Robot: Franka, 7 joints.
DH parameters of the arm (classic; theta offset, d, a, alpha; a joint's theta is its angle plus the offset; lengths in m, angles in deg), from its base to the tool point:
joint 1: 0 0.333 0 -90
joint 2: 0 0 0 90
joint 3: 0 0.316 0.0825 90
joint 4: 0 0 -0.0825 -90
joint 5: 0 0.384 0 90
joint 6: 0 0 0.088 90
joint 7: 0 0.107 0 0
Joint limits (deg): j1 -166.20..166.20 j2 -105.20..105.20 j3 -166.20..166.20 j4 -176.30..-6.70 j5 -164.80..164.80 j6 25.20..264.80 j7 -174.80..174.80
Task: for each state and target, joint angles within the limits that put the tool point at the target. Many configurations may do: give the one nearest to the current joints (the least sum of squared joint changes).
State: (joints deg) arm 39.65 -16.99 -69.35 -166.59 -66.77 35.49 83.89
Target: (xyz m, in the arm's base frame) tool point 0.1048 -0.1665 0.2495
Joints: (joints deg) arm 44.72 -23.39 -72.21 -172.48 -67.03 50.03 83.89
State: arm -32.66 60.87 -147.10 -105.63 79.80 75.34 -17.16
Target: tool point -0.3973 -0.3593 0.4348
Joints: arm -61.34 68.04 -108.33 -118.54 79.93 80.29 -17.16
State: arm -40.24 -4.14 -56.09 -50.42 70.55 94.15 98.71
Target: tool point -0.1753 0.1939 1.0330
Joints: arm -56.44 -37.83 -45.08 -21.30 74.83 59.78 98.71
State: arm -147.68 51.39 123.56 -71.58 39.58 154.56 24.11
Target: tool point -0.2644 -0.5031 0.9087
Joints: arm -164.36 59.87 128.71 -66.11 39.33 155.54 24.11
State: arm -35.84 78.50 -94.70 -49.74 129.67 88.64 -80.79
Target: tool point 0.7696 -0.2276 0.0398
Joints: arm -1.38 105.20 -77.41 -28.40 139.10 119.69 -80.79
